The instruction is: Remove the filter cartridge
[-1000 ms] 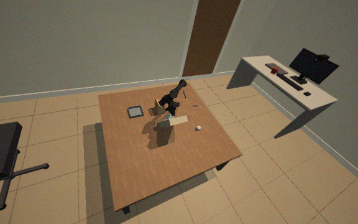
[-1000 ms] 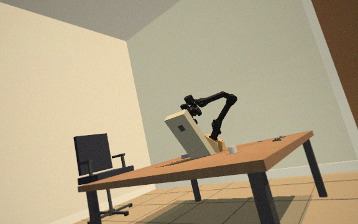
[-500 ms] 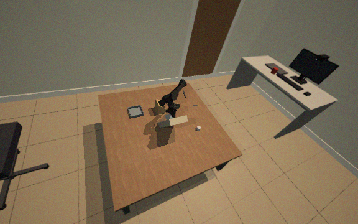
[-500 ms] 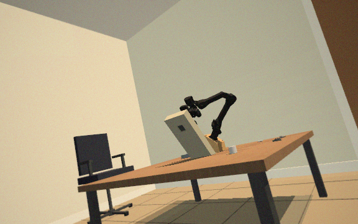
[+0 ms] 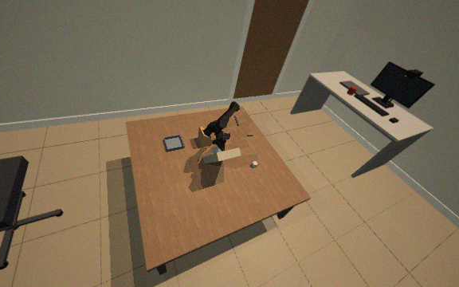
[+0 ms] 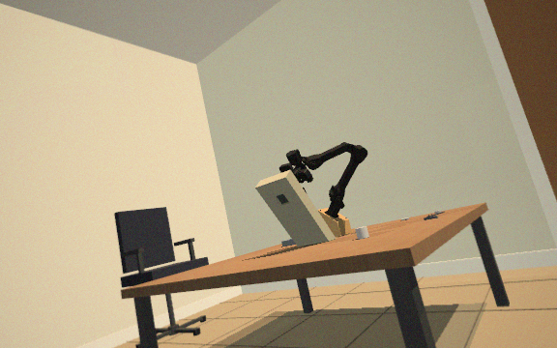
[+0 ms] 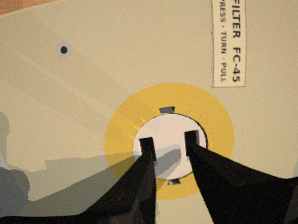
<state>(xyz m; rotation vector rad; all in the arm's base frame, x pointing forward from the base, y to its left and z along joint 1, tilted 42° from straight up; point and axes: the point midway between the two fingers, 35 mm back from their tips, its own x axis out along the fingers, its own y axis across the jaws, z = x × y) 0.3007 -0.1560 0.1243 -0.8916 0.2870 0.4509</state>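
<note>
Now: gripper tip 2 cm short of the round white filter cartridge and 1 cm above it. Also, from my gripper tip: tray: 43 cm behind, 24 cm to the right, 25 cm below; then beige service panel: 3 cm behind, 9 cm below.
</note>
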